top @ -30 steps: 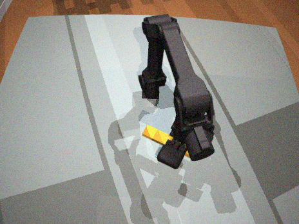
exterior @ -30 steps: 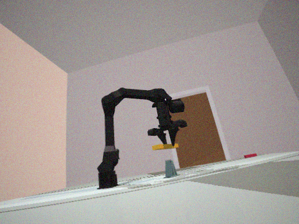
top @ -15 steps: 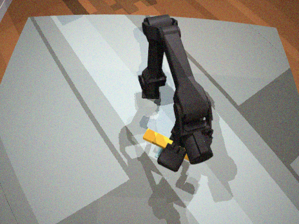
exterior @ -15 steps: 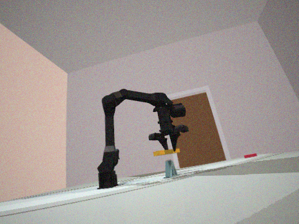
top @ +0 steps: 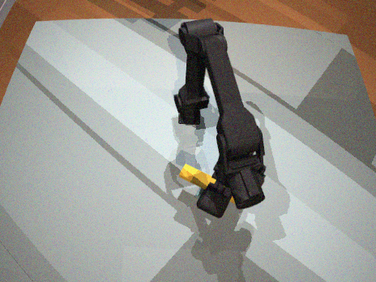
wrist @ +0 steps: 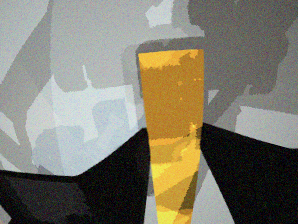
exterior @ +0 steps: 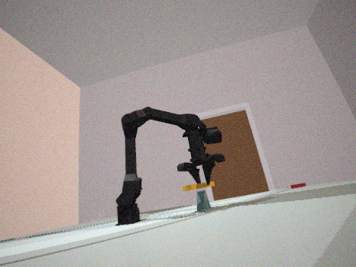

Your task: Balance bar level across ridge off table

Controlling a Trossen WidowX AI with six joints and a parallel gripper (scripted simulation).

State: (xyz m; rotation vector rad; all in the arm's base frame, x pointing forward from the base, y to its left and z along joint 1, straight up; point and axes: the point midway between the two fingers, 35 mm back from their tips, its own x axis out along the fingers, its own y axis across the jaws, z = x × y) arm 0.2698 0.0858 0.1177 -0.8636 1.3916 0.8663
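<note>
Right now my gripper tip is 1 cm past the yellow bar and 3 cm to the left of it. Also, from my gripper tip: red block: 47 cm ahead, 41 cm to the left, 8 cm below.
</note>
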